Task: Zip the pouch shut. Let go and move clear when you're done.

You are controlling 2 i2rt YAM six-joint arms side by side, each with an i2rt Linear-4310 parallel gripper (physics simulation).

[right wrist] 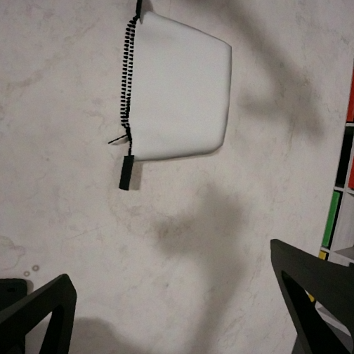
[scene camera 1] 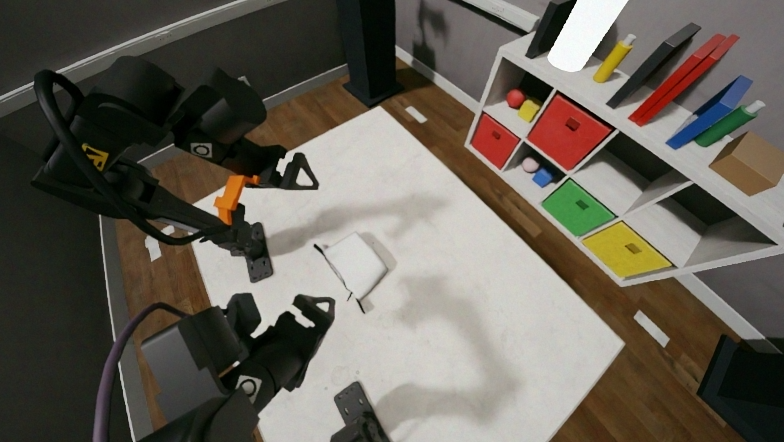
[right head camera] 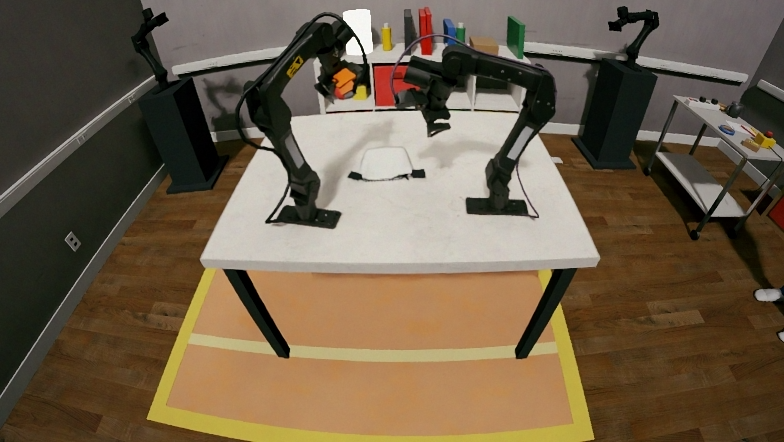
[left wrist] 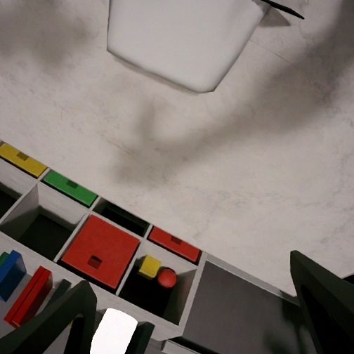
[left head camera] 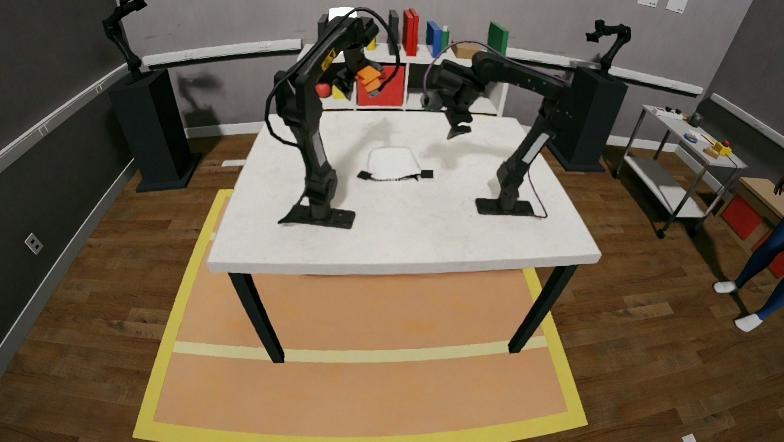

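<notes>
A white pouch [left head camera: 393, 162] [right head camera: 385, 163] [scene camera 1: 357, 264] [left wrist: 180, 40] [right wrist: 180, 90] lies flat mid-table. In the right wrist view, its black zip [right wrist: 126, 75] runs down the left edge, with two toothed rows side by side and a narrow light gap between them. A thin pull tab [right wrist: 117, 139] sticks out near the zip's lower end, just above a black end tab [right wrist: 126, 172]. My left gripper [left wrist: 186, 277] is open and empty, raised above the table, apart from the pouch. My right gripper [right wrist: 168, 268] [left head camera: 458, 129] is open and empty, raised to the right of the pouch.
A white shelf unit [scene camera 1: 485, 90] with coloured bins, books and bottles stands behind the white table [left head camera: 406, 241] [right head camera: 400, 241]. Dark pedestals [left head camera: 156, 126] [left head camera: 587, 115] carrying small arms stand on both sides. A metal cart [left head camera: 661, 192] is at the far right.
</notes>
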